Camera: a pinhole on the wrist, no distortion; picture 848 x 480 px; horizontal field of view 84.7 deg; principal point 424.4 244.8 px. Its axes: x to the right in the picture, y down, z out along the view. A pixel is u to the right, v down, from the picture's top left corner.
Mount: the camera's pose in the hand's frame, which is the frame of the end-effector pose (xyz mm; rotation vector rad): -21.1 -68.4 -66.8 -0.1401 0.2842 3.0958
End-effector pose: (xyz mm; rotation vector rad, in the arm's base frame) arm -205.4 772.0 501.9 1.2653 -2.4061 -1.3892
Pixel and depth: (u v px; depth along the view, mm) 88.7 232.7 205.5
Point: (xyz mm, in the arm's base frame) -324.7 789.6 361.2
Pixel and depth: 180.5 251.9 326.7
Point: -394.3 867.4 294.7
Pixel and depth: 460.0 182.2 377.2
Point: -313.7 1037.8 395.7
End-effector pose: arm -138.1 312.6 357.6 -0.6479 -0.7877 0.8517
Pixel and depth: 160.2 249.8 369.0
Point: -324.9 496.8 590.8
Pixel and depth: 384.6 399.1 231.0
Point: -249.7 272.7 523.6
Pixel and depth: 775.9 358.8 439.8
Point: -555.7 1.7 485.2
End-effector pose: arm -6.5 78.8 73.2 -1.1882 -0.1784 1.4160
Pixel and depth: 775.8 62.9 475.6
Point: -481.6 -139.7 299.5
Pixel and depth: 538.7 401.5 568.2
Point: -328.4 209.5 531.5
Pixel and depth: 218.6 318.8 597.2
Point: -325.0 536.5 274.0
